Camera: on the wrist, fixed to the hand. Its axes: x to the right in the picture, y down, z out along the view.
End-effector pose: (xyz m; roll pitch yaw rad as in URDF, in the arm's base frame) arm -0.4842 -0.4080 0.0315 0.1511 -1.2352 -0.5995
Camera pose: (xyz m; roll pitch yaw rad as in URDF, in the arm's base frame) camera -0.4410 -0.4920 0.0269 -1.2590 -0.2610 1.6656
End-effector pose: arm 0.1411 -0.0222 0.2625 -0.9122 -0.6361 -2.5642
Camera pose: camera 0.0757 0.0447 0.2765 -0.6152 0.2390 -1.2268
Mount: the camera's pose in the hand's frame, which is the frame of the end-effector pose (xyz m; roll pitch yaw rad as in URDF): 0.0230 -0.0565 -0.0723 0.0821 -0.5815 1.5228
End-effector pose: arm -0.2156 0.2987 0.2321 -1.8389 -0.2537 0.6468
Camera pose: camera -0.1796 0.2573 0.3091 -0.7106 1.1430 1.4854
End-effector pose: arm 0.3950 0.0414 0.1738 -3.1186 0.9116 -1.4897
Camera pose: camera 0.4555 -0.0262 0.2007 2.2024 0.3896 2.7457
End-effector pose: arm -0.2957 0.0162 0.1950 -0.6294 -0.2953 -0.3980
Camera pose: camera -0.3029 -0.0765 0.1776 -0.2414 0.0336 1.1206
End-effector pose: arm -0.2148 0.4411 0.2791 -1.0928 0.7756 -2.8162
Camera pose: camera -0.2704 0.5175 0.2751 0.8890 0.3864 -0.9003
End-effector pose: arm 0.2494 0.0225 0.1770 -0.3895 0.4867 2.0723
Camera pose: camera 0.3197 0.0600 0.1261 0.5559 -0.1508 -2.7667
